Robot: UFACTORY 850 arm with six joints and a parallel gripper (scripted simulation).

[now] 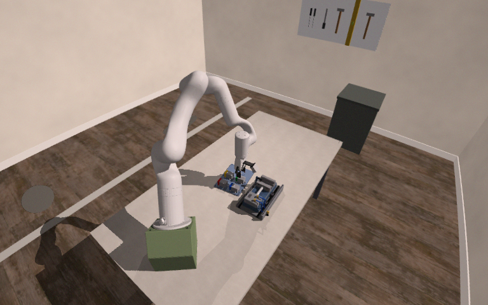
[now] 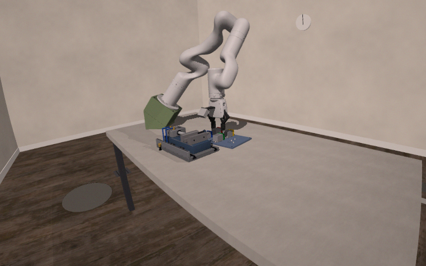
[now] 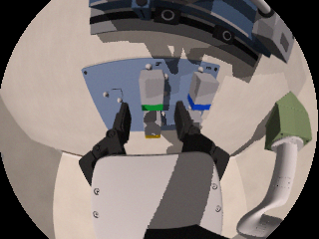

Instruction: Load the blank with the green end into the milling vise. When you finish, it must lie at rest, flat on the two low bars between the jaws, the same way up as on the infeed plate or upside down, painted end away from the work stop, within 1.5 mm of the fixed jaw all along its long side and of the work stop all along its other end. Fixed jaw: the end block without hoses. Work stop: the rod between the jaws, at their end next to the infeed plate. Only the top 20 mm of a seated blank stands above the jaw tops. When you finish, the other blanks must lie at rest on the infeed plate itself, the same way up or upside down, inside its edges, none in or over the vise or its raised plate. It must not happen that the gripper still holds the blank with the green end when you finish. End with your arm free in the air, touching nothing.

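Right now my hand is 60 mm above the green-ended blank. Round my hand: blue infeed plate (90 mm below, 50 mm to the left); then yellow-ended blank (90 mm to the left, 60 mm below, 10 mm behind); then blue-ended blank (90 mm behind, 60 mm below, 10 mm to the right).
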